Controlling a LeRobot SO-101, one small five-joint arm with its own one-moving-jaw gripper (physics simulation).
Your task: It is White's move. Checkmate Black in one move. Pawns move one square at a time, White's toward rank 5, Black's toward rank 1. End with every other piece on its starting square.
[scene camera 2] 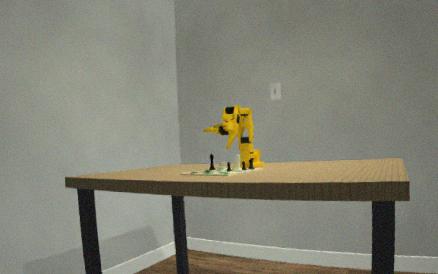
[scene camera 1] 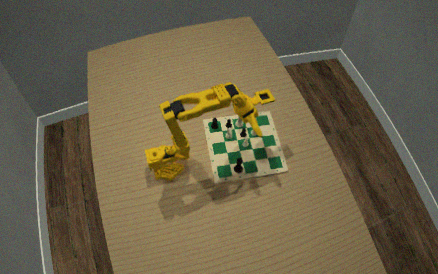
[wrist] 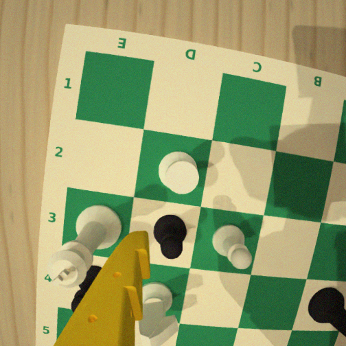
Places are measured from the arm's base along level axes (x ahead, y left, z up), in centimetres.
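Where they show: hand, its tool point: (scene camera 2: 226,148) (scene camera 1: 252,114); arm's base, origin of its link: (scene camera 1: 172,162).
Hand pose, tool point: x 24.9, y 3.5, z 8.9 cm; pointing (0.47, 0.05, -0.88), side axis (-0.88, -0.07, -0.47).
Observation:
Things, the pixels of their top centre, and the offset from my tool point. "pt": a spot on its surface instead. Level surfaces: height alone.
- white king, centre of its top: (scene camera 1: 240,111) (scene camera 2: 237,153) dx -2.1, dy +3.2, dz -1.9 cm
- white pawn, centre of its top: (scene camera 1: 246,138) dx -2.8, dy -4.3, dz -5.1 cm
- white knight, centre of its top: (scene camera 1: 229,128) dx -6.5, dy -0.1, dz -4.3 cm
- black king, centre of its top: (scene camera 1: 240,158) (scene camera 2: 211,153) dx -7.6, dy -11.3, dz -1.9 cm
- black piece, centre of its top: (scene camera 1: 214,119) (scene camera 2: 250,160) dx -9.6, dy +4.6, dz -5.0 cm
- board, a spot on its surface: (scene camera 1: 286,169) pt dx +6.0, dy -15.9, dz -8.3 cm
- wooden table, height of its surface: dz -8.8 cm
My gripper (scene camera 1: 259,129) (scene camera 2: 216,140) is wide open and empty, raised over the board; in the wrist view one notched jaw shows, its tip drawn between the white king and D3. The white rook (wrist: 180,172) stands on D2. The white king (scene camera 1: 240,121) (scene camera 2: 238,161) (wrist: 98,227) stands on E3. A white pawn (scene camera 1: 246,142) (wrist: 230,242) is on C3, a black pawn (scene camera 1: 243,132) (wrist: 170,232) on D3. A white knight (scene camera 1: 229,132) (wrist: 157,310) is on D4. The black king (scene camera 1: 238,165) (scene camera 2: 212,162) (wrist: 326,305) is on A4.
A black pawn (scene camera 1: 228,123) (wrist: 85,290) on E4 is partly hidden by the jaw in the wrist view. Another black piece (scene camera 1: 215,123) (scene camera 2: 251,163) stands on E5. The board (scene camera 1: 286,169) (wrist: 75,40) lies beside the arm's base on the wooden table (scene camera 1: 165,240).

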